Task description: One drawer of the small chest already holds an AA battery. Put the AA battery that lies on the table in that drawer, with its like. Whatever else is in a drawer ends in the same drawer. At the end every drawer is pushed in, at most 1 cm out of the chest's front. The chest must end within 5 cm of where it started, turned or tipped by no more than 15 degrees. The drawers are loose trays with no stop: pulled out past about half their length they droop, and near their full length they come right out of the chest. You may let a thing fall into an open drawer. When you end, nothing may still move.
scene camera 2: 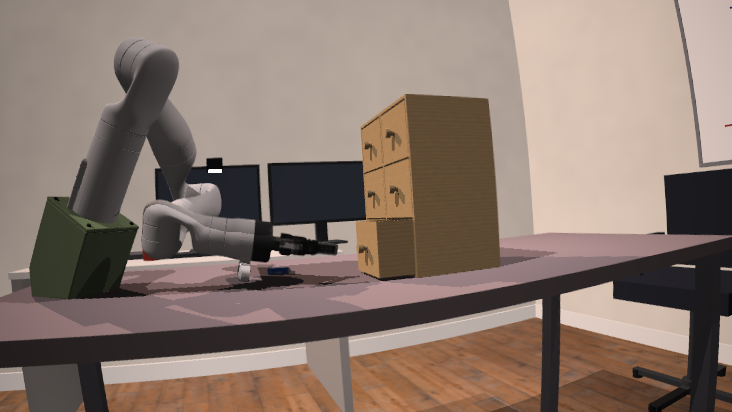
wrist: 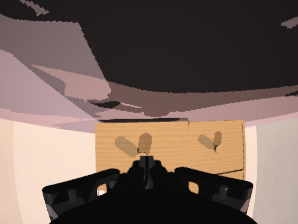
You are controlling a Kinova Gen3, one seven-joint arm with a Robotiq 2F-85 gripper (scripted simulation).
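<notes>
Scene camera 2: my gripper (scene camera 2: 336,249). Small wooden chest (scene camera 2: 454,200). Drawer (scene camera 2: 385,248). Drawer (scene camera 2: 374,182). Drawer (scene camera 2: 397,176). Drawer (scene camera 2: 395,119). Wrist view: gripper (wrist: 146,164), drawer (wrist: 214,148).
</notes>
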